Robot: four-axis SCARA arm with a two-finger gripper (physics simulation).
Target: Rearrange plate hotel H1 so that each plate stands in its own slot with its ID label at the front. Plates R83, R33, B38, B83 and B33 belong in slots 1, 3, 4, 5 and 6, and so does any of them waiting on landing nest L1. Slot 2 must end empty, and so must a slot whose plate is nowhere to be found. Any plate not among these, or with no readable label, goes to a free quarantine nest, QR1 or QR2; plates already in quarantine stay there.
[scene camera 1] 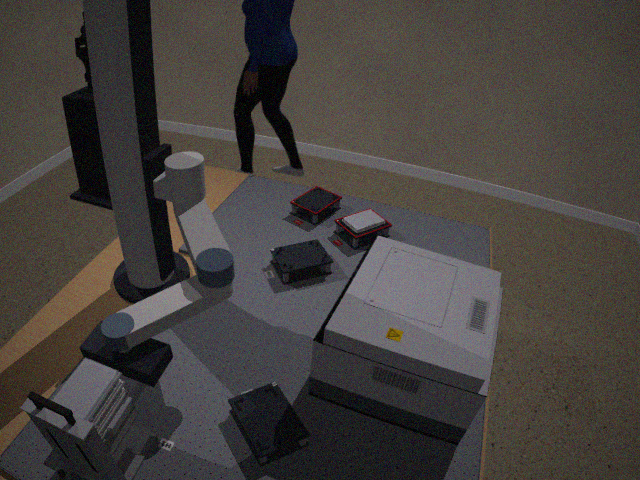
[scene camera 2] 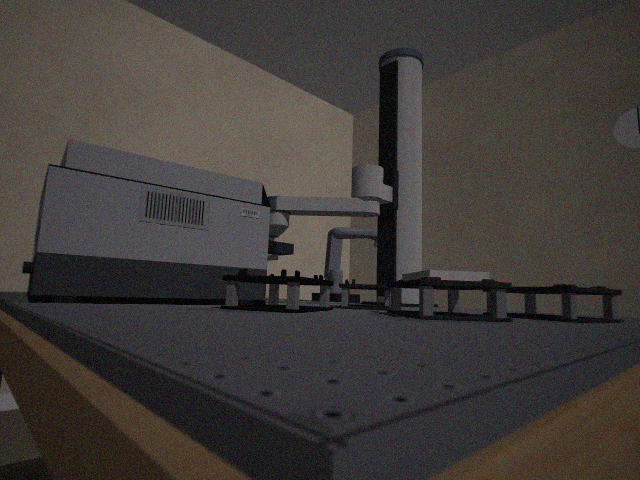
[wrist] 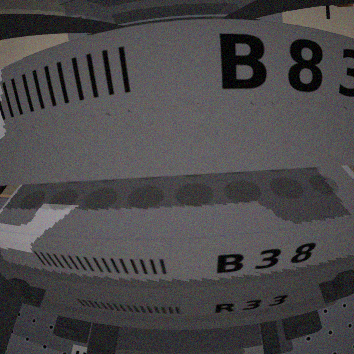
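Note:
My gripper (scene camera 1: 126,356) (scene camera 2: 280,248) is at plate hotel H1 (scene camera 1: 85,384), its fingertips hidden. It is shut on plate R33 (wrist: 195,306), whose label faces the wrist camera low in that view. Plate B38 (wrist: 195,265) is directly above R33, and plate B83 (wrist: 175,135) is above B38, very close to the camera, with its last digit cut by the image edge. Dark hotel brackets show below R33 on both sides. Slot numbers are not readable. Two red-edged quarantine nests stand at the back; one (scene camera 1: 316,202) is empty, the other (scene camera 1: 388,225) bears a white plate (scene camera 1: 364,220).
A large grey instrument (scene camera 1: 408,310) (scene camera 2: 155,222) stands to the right of the arm. One dark nest (scene camera 1: 301,259) stands between it and the column (scene camera 1: 121,155) (scene camera 2: 409,170); another dark nest (scene camera 1: 266,423) is near the front. Which is L1 is not readable. A person (scene camera 1: 268,46) stands behind the table.

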